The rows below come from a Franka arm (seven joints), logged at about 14 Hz.
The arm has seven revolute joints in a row. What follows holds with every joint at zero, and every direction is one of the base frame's.
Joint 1 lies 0.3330 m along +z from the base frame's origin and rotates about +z.
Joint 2 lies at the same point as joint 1 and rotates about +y.
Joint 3 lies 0.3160 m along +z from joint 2 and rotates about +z.
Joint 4 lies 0.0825 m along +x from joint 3 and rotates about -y.
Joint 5 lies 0.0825 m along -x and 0.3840 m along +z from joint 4 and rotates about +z.
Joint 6 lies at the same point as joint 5 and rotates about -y.
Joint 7 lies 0.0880 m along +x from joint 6 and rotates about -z.
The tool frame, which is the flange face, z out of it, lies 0.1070 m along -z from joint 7; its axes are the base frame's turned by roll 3.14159, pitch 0.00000 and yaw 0.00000 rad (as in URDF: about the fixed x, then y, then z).
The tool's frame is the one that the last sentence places.
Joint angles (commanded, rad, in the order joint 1, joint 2, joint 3, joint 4, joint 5, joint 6, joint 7), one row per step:
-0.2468 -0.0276 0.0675 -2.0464 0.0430 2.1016 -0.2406
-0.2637 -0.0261 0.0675 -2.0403 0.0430 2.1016 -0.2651
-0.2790 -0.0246 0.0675 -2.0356 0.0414 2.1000 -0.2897
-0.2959 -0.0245 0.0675 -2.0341 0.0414 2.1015 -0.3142
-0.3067 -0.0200 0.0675 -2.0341 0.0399 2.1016 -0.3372
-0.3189 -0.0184 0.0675 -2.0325 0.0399 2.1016 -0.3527
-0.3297 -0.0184 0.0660 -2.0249 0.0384 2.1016 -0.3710
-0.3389 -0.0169 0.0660 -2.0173 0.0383 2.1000 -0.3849
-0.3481 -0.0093 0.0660 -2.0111 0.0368 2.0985 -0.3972
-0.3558 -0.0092 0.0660 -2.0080 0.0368 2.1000 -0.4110
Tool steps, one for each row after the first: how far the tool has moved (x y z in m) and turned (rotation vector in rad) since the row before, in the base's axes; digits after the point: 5 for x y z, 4 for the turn. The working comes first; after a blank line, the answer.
Tool pose at each row, in the base's axes (x y z in m, rotation vector in rad; the steps are taken from these numbers as rounded here):
0.54372 -0.09624 0.45982 -3.1198 -0.0641 -0.1381
0.54334 -0.10568 0.46192 -3.1219 -0.0762 -0.1458
0.54254 -0.11425 0.46318 -3.1249 -0.0921 -0.1484
0.54096 -0.12351 0.46400 -3.1270 -0.1041 -0.1532
0.54014 -0.12959 0.46151 -3.1280 -0.1242 -0.1464
0.53901 -0.13631 0.46139 -3.1290 -0.1294 -0.1467
0.53865 -0.14337 0.46504 -3.1330 -0.1403 -0.1578
0.53869 -0.14871 0.46770 3.1327 0.1479 0.1646
0.53919 -0.15435 0.46629 3.1318 0.1538 0.1598
0.53868 -0.15871 0.46788 3.1283 0.1632 0.1662

-0.00038 -0.00944 0.00210 -0.0030 -0.0050 0.0075
-0.00080 -0.00857 0.00126 -0.0040 -0.0017 0.0099
-0.00158 -0.00926 0.00082 -0.0030 -0.0031 0.0075
-0.00082 -0.00608 -0.00249 -0.0022 0.0043 0.0127
-0.00113 -0.00672 -0.00012 -0.0014 -0.0002 0.0032
-0.00036 -0.00706 0.00365 -0.0050 -0.0072 0.0066
0.00004 -0.00534 0.00266 -0.0026 -0.0044 0.0047
0.00050 -0.00564 -0.00141 -0.0012 0.0030 0.0037
-0.00051 -0.00436 0.00159 -0.0028 -0.0043 0.0060

